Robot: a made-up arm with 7 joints.
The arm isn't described. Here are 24 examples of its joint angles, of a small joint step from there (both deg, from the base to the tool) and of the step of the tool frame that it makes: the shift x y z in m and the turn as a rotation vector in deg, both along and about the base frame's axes.
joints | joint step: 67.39 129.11 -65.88 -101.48 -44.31 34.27 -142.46 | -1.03 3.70 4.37 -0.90 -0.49 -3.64 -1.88
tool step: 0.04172 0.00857 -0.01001 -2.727 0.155 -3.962
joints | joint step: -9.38 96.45 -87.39 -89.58 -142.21 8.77 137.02 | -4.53 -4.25 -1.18 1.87 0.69 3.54 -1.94
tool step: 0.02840 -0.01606 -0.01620 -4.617 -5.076 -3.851
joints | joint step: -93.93 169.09 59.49 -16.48 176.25 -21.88 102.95 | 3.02 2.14 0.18 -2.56 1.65 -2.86 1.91
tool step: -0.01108 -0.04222 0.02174 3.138 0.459 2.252
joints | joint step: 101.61 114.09 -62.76 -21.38 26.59 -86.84 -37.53 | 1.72 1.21 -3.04 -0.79 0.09 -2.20 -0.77
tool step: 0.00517 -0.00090 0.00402 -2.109 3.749 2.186
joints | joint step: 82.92 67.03 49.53 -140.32 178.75 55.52 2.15 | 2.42 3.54 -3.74 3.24 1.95 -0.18 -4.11
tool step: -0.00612 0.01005 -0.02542 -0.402 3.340 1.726
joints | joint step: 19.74 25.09 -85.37 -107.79 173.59 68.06 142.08 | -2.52 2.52 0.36 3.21 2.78 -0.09 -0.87
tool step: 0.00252 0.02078 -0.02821 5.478 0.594 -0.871
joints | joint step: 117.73 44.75 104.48 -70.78 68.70 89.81 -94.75 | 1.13 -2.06 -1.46 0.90 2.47 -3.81 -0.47
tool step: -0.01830 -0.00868 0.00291 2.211 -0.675 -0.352
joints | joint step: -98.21 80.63 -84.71 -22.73 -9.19 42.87 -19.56 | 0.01 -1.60 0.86 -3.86 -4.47 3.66 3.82
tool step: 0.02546 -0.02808 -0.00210 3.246 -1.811 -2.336
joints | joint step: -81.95 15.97 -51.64 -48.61 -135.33 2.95 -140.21 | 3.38 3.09 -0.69 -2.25 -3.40 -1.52 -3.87
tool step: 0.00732 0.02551 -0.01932 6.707 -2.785 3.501
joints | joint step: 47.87 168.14 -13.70 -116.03 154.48 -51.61 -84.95 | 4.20 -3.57 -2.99 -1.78 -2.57 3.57 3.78
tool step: -0.03985 0.02205 -0.02399 -4.770 8.588 6.542
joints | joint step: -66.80 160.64 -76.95 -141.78 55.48 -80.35 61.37 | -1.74 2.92 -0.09 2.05 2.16 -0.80 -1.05
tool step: -0.01165 0.01343 0.01623 -0.330 -4.993 3.884
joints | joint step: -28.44 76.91 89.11 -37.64 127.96 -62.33 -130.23 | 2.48 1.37 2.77 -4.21 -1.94 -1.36 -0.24
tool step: -0.03022 -0.00671 0.02552 2.824 0.398 4.943
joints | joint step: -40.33 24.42 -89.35 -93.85 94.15 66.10 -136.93 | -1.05 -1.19 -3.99 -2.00 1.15 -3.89 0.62
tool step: -0.02643 -0.00661 -0.00124 -1.604 1.239 -1.270
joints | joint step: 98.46 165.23 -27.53 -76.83 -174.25 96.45 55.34 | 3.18 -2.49 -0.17 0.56 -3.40 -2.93 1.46
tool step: -0.03039 0.01208 -0.00079 2.680 4.000 -0.967
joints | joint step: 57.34 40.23 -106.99 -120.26 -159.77 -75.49 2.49 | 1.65 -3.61 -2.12 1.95 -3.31 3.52 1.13
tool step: -0.00237 -0.01777 0.01622 -2.010 -1.465 4.506
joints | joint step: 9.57 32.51 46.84 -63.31 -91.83 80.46 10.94 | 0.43 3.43 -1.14 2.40 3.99 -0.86 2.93
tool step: -0.00318 0.01328 0.00990 0.639 -2.566 -1.758
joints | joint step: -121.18 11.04 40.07 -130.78 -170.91 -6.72 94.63 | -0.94 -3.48 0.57 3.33 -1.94 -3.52 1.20
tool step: 0.01669 -0.00800 0.01761 4.073 6.619 -4.051
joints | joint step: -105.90 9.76 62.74 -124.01 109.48 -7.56 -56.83 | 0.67 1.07 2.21 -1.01 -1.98 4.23 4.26
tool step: -0.00374 0.01156 -0.01228 1.024 -1.969 3.642
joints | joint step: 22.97 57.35 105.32 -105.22 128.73 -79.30 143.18 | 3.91 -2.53 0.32 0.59 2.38 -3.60 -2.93
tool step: -0.00592 0.00724 -0.01071 -6.864 0.162 1.775
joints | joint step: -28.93 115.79 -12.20 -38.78 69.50 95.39 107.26 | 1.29 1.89 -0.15 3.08 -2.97 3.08 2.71
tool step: -0.02079 0.00438 0.01051 0.114 1.441 8.899
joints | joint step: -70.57 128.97 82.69 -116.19 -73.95 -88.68 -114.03 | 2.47 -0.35 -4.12 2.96 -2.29 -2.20 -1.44
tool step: 0.01099 0.00256 0.04269 -4.354 5.418 2.719
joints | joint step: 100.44 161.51 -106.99 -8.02 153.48 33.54 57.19 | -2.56 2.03 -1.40 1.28 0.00 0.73 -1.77
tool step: 0.02004 -0.02529 0.00711 1.408 0.520 -2.188
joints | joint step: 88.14 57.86 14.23 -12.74 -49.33 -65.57 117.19 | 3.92 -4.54 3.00 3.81 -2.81 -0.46 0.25
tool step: -0.03399 -0.05445 0.03683 2.283 4.379 7.470
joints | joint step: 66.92 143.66 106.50 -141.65 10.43 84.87 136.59 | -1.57 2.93 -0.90 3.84 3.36 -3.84 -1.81
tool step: 0.00994 -0.01100 0.00809 2.625 3.099 -1.790
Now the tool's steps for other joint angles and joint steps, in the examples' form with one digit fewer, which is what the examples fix.
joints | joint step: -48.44 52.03 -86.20 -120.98 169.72 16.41 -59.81 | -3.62 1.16 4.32 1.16 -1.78 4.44 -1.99
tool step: 0.0327 -0.0013 0.0295 -3.53 -9.48 -2.83
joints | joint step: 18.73 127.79 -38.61 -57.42 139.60 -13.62 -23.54 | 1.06 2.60 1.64 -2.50 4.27 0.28 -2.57
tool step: 0.0161 -0.0132 0.0066 -0.73 -0.17 -1.30
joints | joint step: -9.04 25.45 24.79 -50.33 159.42 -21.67 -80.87 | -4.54 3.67 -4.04 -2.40 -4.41 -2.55 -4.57
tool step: 0.0450 -0.0008 0.0493 10.93 2.33 -7.08
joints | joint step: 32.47 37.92 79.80 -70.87 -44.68 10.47 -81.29 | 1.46 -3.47 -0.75 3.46 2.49 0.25 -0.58
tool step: -0.0296 -0.0095 -0.0411 -6.38 -0.90 3.77
